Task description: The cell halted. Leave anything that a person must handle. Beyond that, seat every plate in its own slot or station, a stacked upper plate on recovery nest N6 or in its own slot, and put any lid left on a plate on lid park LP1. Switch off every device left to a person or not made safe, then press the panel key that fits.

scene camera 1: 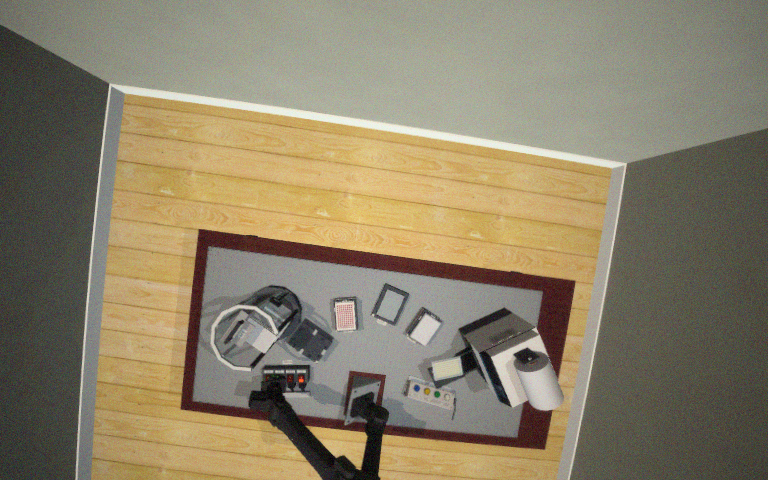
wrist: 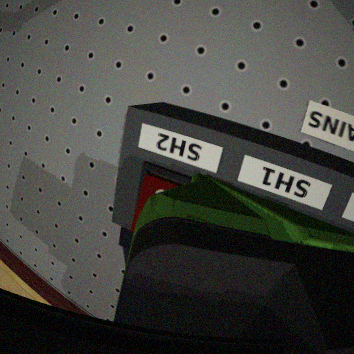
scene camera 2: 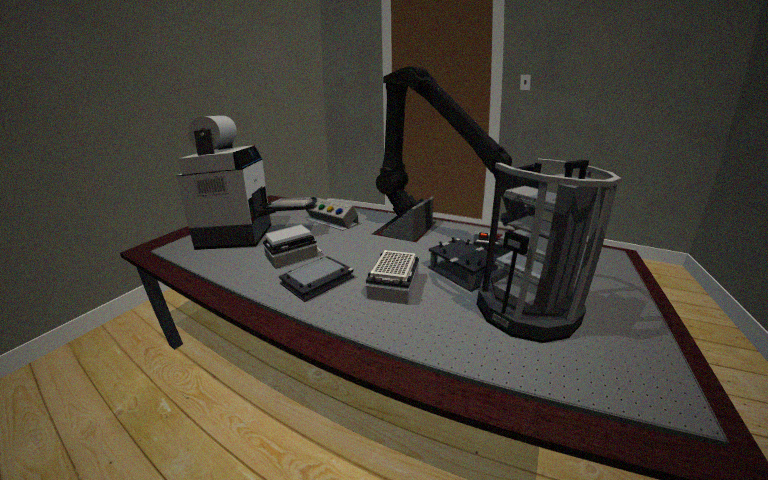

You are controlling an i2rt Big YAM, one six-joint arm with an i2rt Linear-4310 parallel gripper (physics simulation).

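Frame: origin at the arm's base, x ahead, y down, z left, level; centimetres.
Where they show: gripper, fingertip midpoint: point(scene camera 1: 271, 375) point(wrist: 196, 187); arm's base, origin of the base link: point(scene camera 1: 361, 403) point(scene camera 2: 409, 212).
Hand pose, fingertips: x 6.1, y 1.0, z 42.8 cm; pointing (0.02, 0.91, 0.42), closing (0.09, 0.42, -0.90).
Things, the pixels of their top centre, and the offset from my fingertips. "spot": a spot on its surface instead.
- red SH2 switch, surface spot: point(wrist: 146, 192) spot: dx -1.6, dy +0.3, dz +2.1 cm
- H1 switch, surface spot: point(scene camera 1: 301, 379) spot: dx +0.3, dy +0.0, dz -13.8 cm
- SEAL switch, surface spot: point(scene camera 1: 290, 380) spot: dx -1.0, dy -0.1, dz -9.0 cm
- red-dotted plate, middle of its top: point(scene camera 2: 394, 262) point(scene camera 1: 345, 316) dx +33.3, dy -1.8, dz -28.8 cm
- white-topped plate, middle of its top: point(scene camera 2: 287, 232) point(scene camera 1: 425, 330) dx +33.3, dy -3.1, dz -65.1 cm
- pale plate, middle of its top: point(scene camera 2: 291, 199) point(scene camera 1: 448, 369) dx +19.5, dy -8.8, dz -76.7 cm
- panel, middle of its top: point(scene camera 2: 329, 202) point(scene camera 1: 431, 399) dx +1.8, dy -3.3, dz -73.8 cm
- tall carousel, middle of its top: point(scene camera 2: 556, 157) point(scene camera 1: 242, 339) dx +27.9, dy -29.5, dz +4.1 cm
- dark pegged device, middle of its top: point(scene camera 2: 465, 247) point(scene camera 1: 309, 344) dx +18.3, dy -2.5, dz -15.0 cm
- low grey framed station, surface spot: point(scene camera 2: 317, 273) point(scene camera 1: 387, 302) spot: dx +41.7, dy +1.8, dz -46.5 cm
My gripper point(scene camera 1: 275, 380) point(wrist: 196, 187) is shut and empty, low over the mains strip point(scene camera 1: 305, 369) point(wrist: 131, 142). Its green fingers hide the SH1 switch and part of the red SH2 switch point(wrist: 146, 192); whether they touch is unclear. The H1 switch point(scene camera 1: 301, 379) glows orange; the SEAL switch point(scene camera 1: 290, 380) looks dimmer red. A red-dotted plate point(scene camera 1: 345, 314) point(scene camera 2: 393, 264) sits on a nest. A white-topped plate point(scene camera 1: 425, 326) point(scene camera 2: 289, 236) sits on another. A pale plate point(scene camera 1: 447, 368) is on the right-hand device's tray. The panel point(scene camera 1: 430, 391) point(scene camera 2: 333, 210) has blue, yellow, green and white keys.
The tall carousel point(scene camera 2: 607, 226) stands left in the overhead view, beside a dark pegged device point(scene camera 1: 310, 339) point(scene camera 2: 461, 253). A low grey framed station point(scene camera 1: 390, 304) point(scene camera 2: 317, 273) lies between the two nests. The boxy device point(scene camera 1: 518, 362) point(scene camera 2: 218, 195) with a white roll stands right.
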